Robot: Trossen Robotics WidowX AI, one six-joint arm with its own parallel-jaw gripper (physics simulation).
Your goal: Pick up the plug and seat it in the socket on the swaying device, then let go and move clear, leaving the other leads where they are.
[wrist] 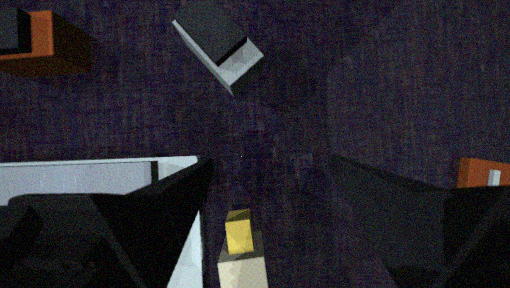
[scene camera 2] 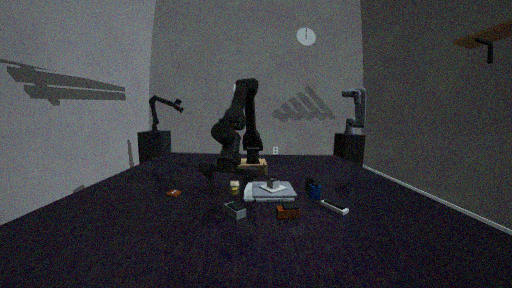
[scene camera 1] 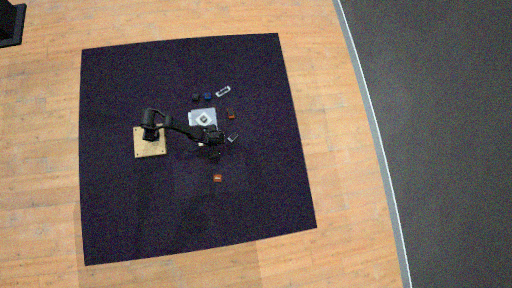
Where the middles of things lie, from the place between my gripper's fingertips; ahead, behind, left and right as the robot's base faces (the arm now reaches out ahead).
I see the plug (wrist: 243, 252) 80 mm behind my hand and 20 mm to the left of it. From my hand the other things lie so: device (scene camera 2: 272, 188) (60 mm behind, 160 mm to the left, 20 mm above).
